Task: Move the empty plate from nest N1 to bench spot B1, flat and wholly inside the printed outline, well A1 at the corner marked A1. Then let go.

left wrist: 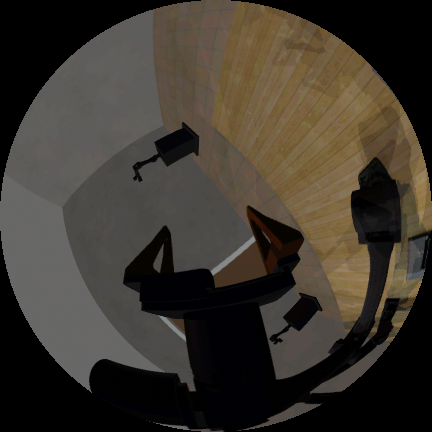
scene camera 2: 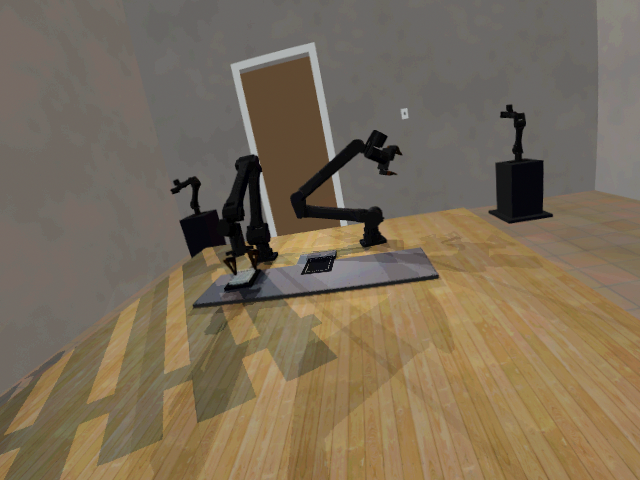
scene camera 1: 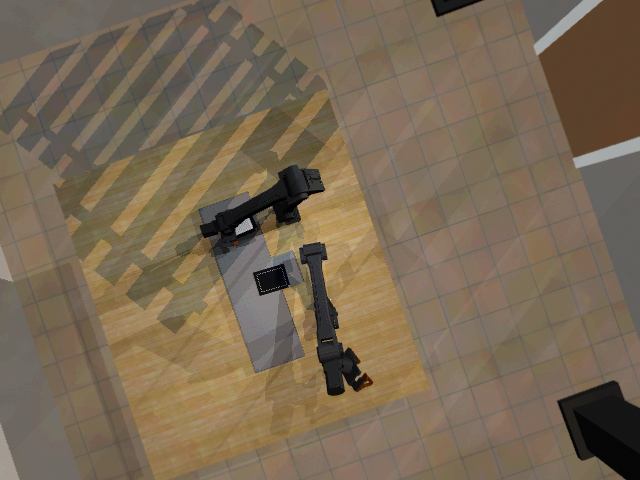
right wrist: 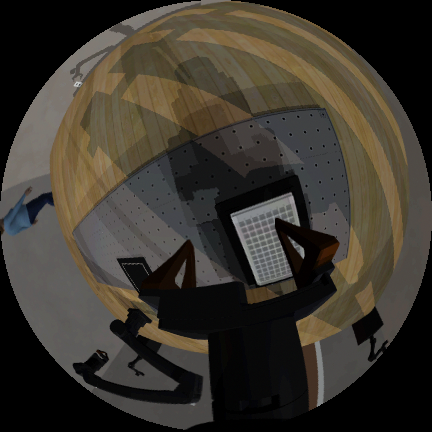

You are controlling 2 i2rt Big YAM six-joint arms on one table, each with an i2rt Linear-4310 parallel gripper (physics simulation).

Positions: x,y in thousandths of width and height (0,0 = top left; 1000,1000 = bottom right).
Scene:
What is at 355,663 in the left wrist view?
The left gripper.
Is the left gripper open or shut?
Open.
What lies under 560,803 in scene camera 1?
The left gripper.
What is the left gripper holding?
Nothing.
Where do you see a white well plate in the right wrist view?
589,520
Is the right gripper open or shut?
Open.

